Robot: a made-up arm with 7 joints. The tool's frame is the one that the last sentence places.
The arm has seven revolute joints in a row. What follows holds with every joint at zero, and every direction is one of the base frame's. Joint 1 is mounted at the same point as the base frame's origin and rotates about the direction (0.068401, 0.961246, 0.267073). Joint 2 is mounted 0.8 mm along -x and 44.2 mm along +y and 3 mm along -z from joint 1 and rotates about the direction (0.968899, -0.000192, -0.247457). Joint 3 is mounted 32.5 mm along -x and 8 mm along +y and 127.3 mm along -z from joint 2 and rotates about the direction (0.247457, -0.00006, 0.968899). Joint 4 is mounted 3.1 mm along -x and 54.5 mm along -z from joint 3 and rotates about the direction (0.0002, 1, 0.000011). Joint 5 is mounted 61.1 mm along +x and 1.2 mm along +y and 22.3 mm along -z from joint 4 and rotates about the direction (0.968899, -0.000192, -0.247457). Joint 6 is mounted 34.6 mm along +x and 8.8 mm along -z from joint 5 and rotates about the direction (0.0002, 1, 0.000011). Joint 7 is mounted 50.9 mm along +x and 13 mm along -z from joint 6 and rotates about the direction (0.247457, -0.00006, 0.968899). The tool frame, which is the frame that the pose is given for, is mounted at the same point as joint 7; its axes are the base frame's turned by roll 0, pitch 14.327 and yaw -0.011 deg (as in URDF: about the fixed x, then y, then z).
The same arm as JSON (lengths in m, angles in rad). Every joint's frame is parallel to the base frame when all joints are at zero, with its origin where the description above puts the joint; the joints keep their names.
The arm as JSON. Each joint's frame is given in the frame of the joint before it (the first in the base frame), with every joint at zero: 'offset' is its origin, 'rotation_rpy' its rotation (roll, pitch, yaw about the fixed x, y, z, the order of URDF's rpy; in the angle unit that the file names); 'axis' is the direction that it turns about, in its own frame. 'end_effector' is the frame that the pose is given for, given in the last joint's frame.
{
  "length_unit": "m",
  "angle_unit": "rad",
  "chain": [
    {
      "id": "joint 1",
      "offset": [
        0.0,
        0.0,
        0.0
      ],
      "rotation_rpy": [
        0.0,
        0.0,
        0.0
      ],
      "axis": [
        0.068403,
        0.961235,
        0.26711
      ]
    },
    {
      "id": "joint 2",
      "offset": [
        -0.0008,
        0.0442,
        -0.003
      ],
      "rotation_rpy": [
        0.0,
        0.0,
        0.0
      ],
      "axis": [
        0.968889,
        -0.0002,
        -0.247497
      ]
    },
    {
      "id": "joint 3",
      "offset": [
        -0.0325,
        0.008,
        -0.1273
      ],
      "rotation_rpy": [
        0.0,
        0.0,
        0.0
      ],
      "axis": [
        0.247497,
        -0.0001,
        0.968889
      ]
    },
    {
      "id": "joint 4",
      "offset": [
        -0.0031,
        0.0,
        -0.0545
      ],
      "rotation_rpy": [
        0.0,
        0.0,
        0.0
      ],
      "axis": [
        0.0002,
        1.0,
        0.0
      ]
    },
    {
      "id": "joint 5",
      "offset": [
        0.0611,
        0.0012,
        -0.0223
      ],
      "rotation_rpy": [
        0.0,
        0.0,
        0.0
      ],
      "axis": [
        0.968889,
        -0.0002,
        -0.247497
      ]
    },
    {
      "id": "joint 6",
      "offset": [
        0.0346,
        0.0,
        -0.0088
      ],
      "rotation_rpy": [
        0.0,
        0.0,
        0.0
      ],
      "axis": [
        0.0002,
        1.0,
        0.0
      ]
    },
    {
      "id": "joint 7",
      "offset": [
        0.0509,
        0.0,
        -0.013
      ],
      "rotation_rpy": [
        0.0,
        0.0,
        0.0
      ],
      "axis": [
        0.247497,
        -0.0001,
        0.968889
      ]
    }
  ],
  "end_effector": {
    "offset": [
      0.0,
      0.0,
      0.0
    ],
    "rotation_rpy": [
      0.0,
      0.2501,
      -0.0002
    ]
  }
}

